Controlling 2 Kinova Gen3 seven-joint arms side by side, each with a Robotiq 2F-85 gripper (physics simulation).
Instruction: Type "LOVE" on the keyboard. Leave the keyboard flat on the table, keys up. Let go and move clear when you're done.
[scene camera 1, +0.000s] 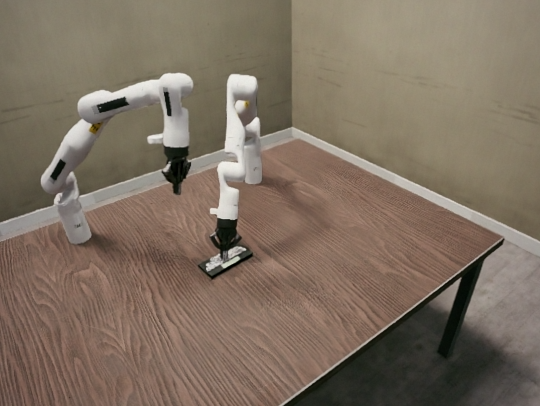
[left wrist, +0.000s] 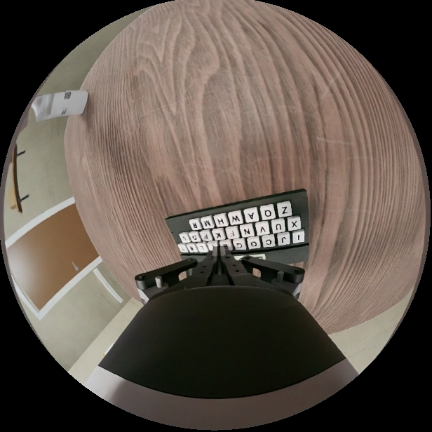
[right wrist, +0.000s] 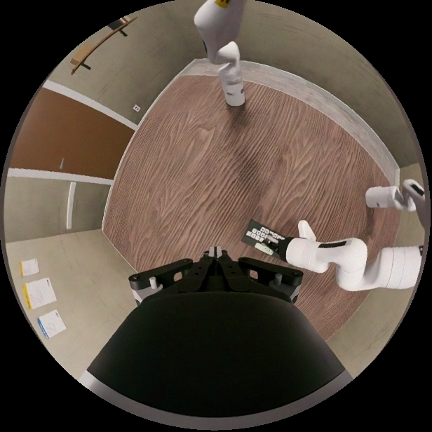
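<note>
The black keyboard lies flat on the table, white letter keys up. My left gripper is shut and empty, pointing down at the key row nearest the display strip. Its fingertips are at the E key and hide the key beside it; whether they touch is unclear. The pale display strip is partly covered by the gripper in the left wrist view, and its text is not readable. My right gripper is shut and empty, high above the table, up and left of the keyboard in the scene view.
The wooden table carries both arm bases. The right arm's base stands at the left, and the left arm's base stands at the back. Walls rise behind the table.
</note>
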